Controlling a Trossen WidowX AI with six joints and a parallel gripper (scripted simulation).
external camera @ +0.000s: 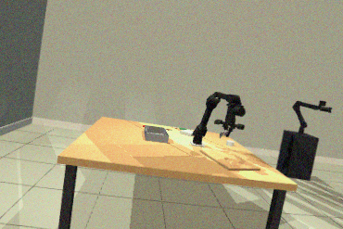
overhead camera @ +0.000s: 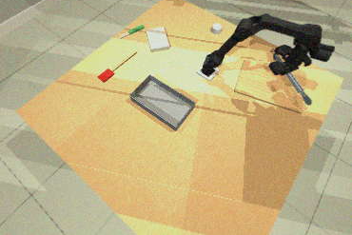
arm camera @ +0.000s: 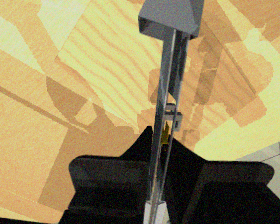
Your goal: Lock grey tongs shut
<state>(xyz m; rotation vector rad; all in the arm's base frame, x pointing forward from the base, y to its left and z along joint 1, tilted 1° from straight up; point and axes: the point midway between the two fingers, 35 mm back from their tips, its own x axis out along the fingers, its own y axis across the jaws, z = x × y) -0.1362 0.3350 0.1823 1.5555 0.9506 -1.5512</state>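
The wooden board is 150 mm below my gripper tip, 40 mm behind it and 20 mm to the right of it. Round my gripper tip: white block 730 mm to the right, 160 mm ahead, 140 mm below; red-headed spatula 750 mm to the right, 500 mm ahead, 150 mm below; grey roasting tin 470 mm ahead, 370 mm to the right, 130 mm below.
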